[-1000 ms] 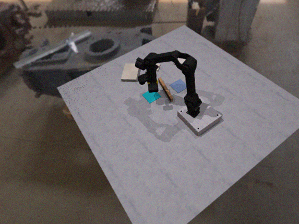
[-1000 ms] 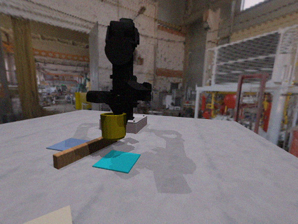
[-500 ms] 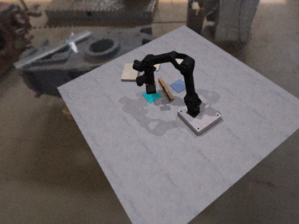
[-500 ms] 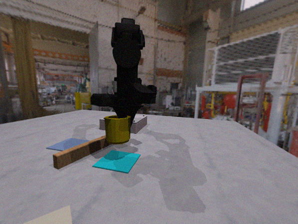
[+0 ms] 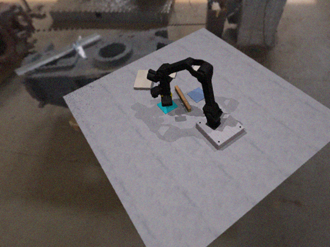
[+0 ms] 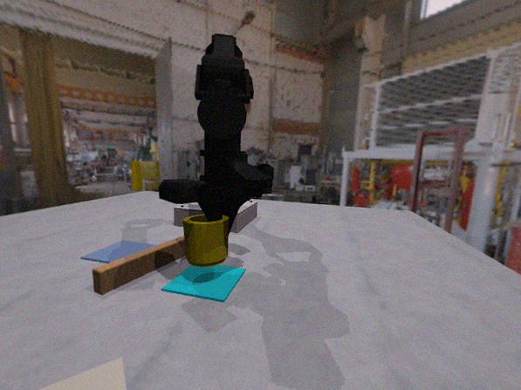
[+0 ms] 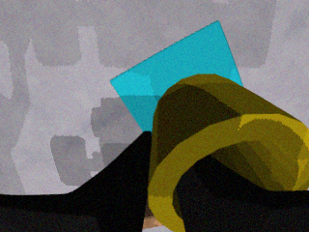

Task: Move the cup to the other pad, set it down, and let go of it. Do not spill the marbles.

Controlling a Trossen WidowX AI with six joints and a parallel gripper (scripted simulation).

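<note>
My gripper tip is now 20 mm short of the teal pad, 20 mm to the left of it and 70 mm above it. Round my gripper tip: wooden bar 30 mm behind, 120 mm to the right, 60 mm below; beige slab 310 mm ahead, 80 mm to the right, 50 mm below; yellow cup 20 mm ahead, 20 mm to the right.
</note>
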